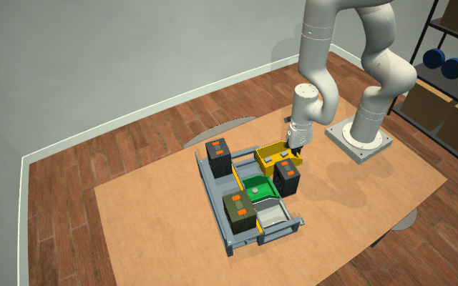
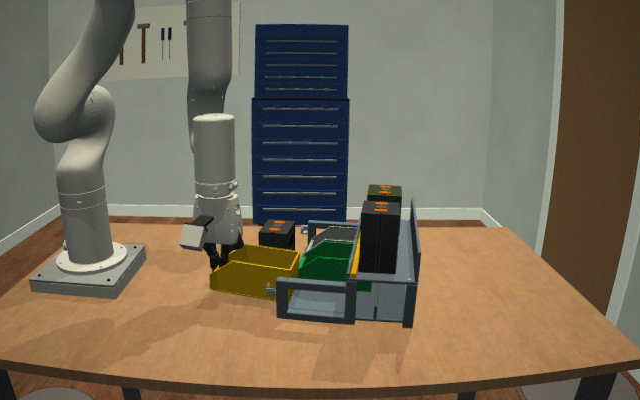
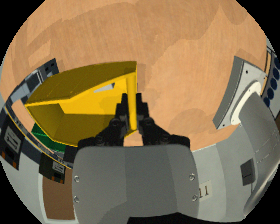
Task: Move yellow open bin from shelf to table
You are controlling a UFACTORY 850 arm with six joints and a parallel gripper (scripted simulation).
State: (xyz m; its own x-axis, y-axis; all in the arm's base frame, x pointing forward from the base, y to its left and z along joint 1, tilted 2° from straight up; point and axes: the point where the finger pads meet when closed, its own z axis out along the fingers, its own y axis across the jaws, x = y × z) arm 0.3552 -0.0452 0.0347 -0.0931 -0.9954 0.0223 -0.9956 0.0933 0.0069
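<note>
Now: hand 8 cm short of the yellow bin, 1 cm to the left of it and 1 cm above it. From my hand the other things lie so: grey bin (26 cm ahead, 20 cm to the left, 3 cm below); then olive box (36 cm ahead, 19 cm to the left, 8 cm above); then green bin (25 cm ahead, 9 cm to the left, 3 cm below).
</note>
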